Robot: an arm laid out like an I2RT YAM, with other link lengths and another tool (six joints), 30 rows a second.
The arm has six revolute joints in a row. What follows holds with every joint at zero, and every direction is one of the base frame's. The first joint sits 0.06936 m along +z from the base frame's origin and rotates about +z. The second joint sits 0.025 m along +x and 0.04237 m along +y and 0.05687 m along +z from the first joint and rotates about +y. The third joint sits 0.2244 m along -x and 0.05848 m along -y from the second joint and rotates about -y. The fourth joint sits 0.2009 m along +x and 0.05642 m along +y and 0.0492 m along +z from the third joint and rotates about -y. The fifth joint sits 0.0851 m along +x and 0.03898 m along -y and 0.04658 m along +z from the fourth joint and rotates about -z. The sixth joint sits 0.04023 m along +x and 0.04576 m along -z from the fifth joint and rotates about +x. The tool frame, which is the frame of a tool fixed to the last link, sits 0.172 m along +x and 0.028 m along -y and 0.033 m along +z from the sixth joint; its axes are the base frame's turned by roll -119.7, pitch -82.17 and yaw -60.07 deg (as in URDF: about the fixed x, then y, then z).
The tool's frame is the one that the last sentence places.
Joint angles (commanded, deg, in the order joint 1, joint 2, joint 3, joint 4, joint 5, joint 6), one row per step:
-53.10 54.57 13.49 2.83 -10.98 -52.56
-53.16 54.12 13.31 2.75 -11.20 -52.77
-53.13 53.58 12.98 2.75 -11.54 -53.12
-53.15 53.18 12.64 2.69 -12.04 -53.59
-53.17 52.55 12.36 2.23 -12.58 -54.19
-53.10 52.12 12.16 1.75 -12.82 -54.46
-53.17 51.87 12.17 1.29 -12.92 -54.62
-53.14 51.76 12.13 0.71 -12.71 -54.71
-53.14 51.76 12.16 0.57 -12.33 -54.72
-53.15 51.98 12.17 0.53 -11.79 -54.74
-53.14 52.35 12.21 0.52 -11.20 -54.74
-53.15 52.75 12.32 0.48 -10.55 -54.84
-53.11 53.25 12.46 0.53 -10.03 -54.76
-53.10 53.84 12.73 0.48 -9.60 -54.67
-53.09 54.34 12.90 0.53 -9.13 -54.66
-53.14 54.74 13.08 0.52 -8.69 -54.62
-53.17 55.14 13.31 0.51 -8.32 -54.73
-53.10 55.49 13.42 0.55 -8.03 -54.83
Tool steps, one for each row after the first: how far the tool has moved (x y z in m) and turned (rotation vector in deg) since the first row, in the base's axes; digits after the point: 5 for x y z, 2 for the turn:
0.00009 0.00087 0.00080 -0.20 -0.12 0.24
0.00071 0.00280 0.00134 -0.46 -0.24 0.75
0.00136 0.00530 0.00086 -0.57 -0.25 1.41
0.00183 0.00842 0.00030 -0.66 -0.16 2.17
0.00184 0.01082 -0.00096 -0.54 0.00 2.60
0.00135 0.01160 -0.00155 -0.44 0.14 2.70
0.00008 0.01244 -0.00397 -0.16 0.59 2.62
-0.00097 0.01158 -0.00460 -0.21 0.85 2.34
-0.00250 0.01032 -0.00617 -0.22 1.29 1.92
-0.00407 0.00898 -0.00819 -0.16 1.79 1.48
-0.00574 0.00733 -0.01000 -0.19 2.37 1.03
-0.00683 0.00594 -0.01162 -0.08 2.79 0.62
-0.00773 0.00453 -0.01311 0.11 3.19 0.25
-0.00873 0.00311 -0.01448 0.17 3.59 -0.10
-0.00992 0.00151 -0.01549 0.21 3.94 -0.51
-0.01066 0.00009 -0.01610 0.16 4.30 -0.74
-0.01098 -0.00044 -0.01709 0.15 4.62 -0.83

